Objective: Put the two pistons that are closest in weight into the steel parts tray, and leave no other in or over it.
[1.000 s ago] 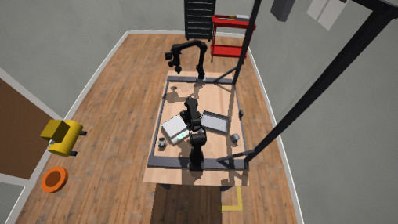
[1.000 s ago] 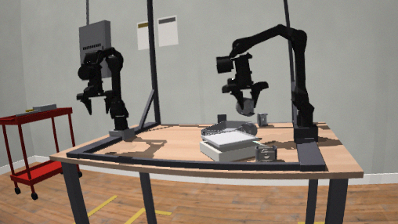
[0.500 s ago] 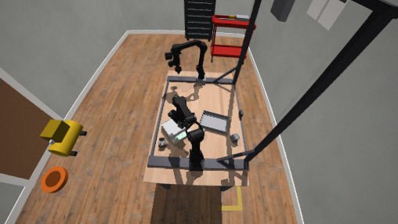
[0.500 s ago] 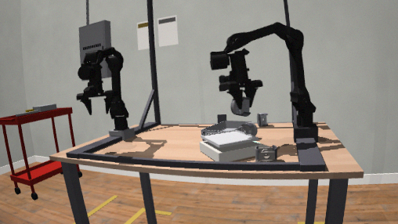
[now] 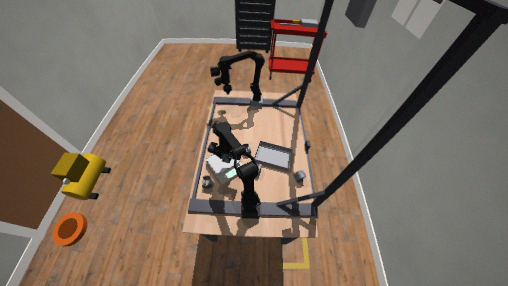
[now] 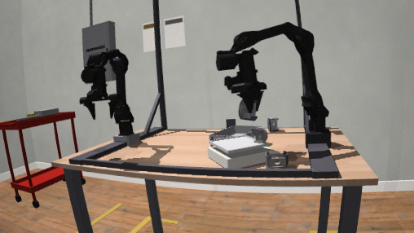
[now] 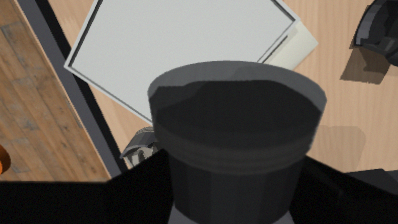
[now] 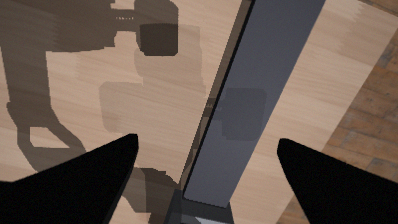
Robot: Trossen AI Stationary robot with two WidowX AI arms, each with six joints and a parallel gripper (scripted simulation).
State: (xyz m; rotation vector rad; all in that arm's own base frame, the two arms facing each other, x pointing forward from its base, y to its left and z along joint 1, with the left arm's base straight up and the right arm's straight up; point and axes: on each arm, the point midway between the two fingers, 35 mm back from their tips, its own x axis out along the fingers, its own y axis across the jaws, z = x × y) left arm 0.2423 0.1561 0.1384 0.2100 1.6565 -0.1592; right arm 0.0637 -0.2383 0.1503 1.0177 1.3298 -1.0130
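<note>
The scale plate is 140 mm below my left hand, 50 mm to the right of it and 40 mm ahead of it. The rest, counted from my left hand: steel parts tray: 300 mm behind, 190 mm below, 140 mm to the right; white scale: 160 mm below, 40 mm to the right, 30 mm ahead.
</note>
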